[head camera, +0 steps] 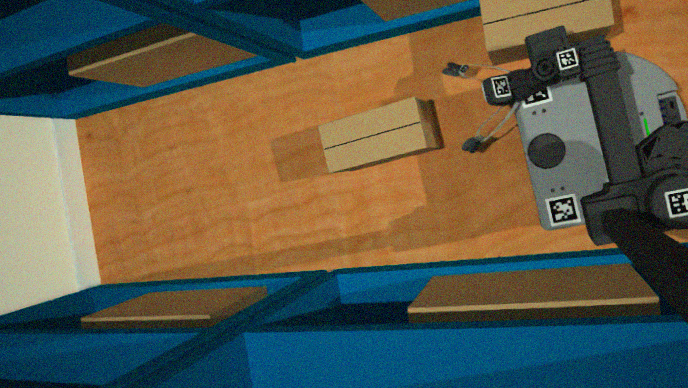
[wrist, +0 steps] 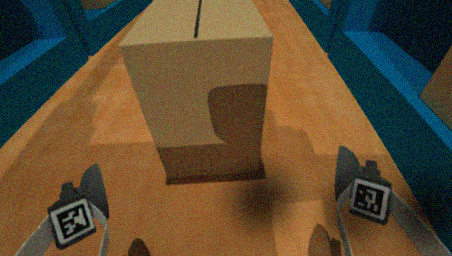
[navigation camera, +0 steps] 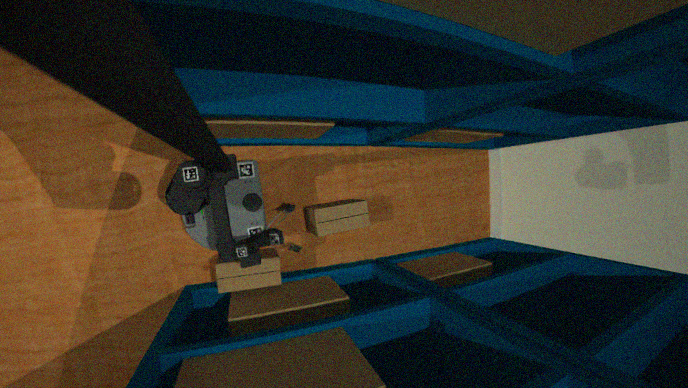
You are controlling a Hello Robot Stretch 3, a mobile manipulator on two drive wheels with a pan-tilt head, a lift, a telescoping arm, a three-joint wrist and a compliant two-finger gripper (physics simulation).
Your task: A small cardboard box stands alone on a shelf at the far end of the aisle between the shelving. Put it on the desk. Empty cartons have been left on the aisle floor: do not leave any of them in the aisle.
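Frame: origin at the robot's base, x right, y ahead, z up, level; millimetres.
Where they show: gripper, between the fingertips: (head camera: 454, 110) (wrist: 221, 175) (navigation camera: 297, 227); robot's base, origin of its link: (head camera: 546, 150) (navigation camera: 250, 200).
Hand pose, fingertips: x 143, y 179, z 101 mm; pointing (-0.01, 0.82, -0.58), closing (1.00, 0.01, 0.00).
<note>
Things, the pixels of their top centre, and the offset from my fingertips. "spot": a spot on its surface instead.
- empty carton, centre of its top: (head camera: 369, 136) (navigation camera: 343, 218) dx -14, dy +194, dz +79 mm
- second carton, centre of its top: (head camera: 544, 10) (navigation camera: 249, 274) dx +141, dy -235, dz +79 mm
- Blue shelving, a spot on its surface: (head camera: 450, 350) spot: dx -411, dy +36, dz +433 mm
An empty carton (head camera: 375, 135) (navigation camera: 340, 217) (wrist: 200, 90) lies lengthwise on the aisle floor, with a dark seam along its top. My gripper (head camera: 462, 107) (navigation camera: 291, 227) (wrist: 221, 175) is open and empty. Its fingers are spread wide, one towards each side, short of the carton's near end face and apart from it. A second carton (head camera: 510, 30) (navigation camera: 247, 283) is on the floor beside my base, near the shelving, partly hidden by my wrist. The small box on the far shelf and the desk do not show in these views.
Blue shelving (head camera: 450, 350) (navigation camera: 310, 95) runs along both sides of the aisle and holds large brown boxes (head camera: 530, 292) (navigation camera: 290, 295). A pale wall (head camera: 30, 200) (navigation camera: 575, 215) closes the far end. My base (head camera: 575, 125) (navigation camera: 240, 192) stands between the shelving rows.
</note>
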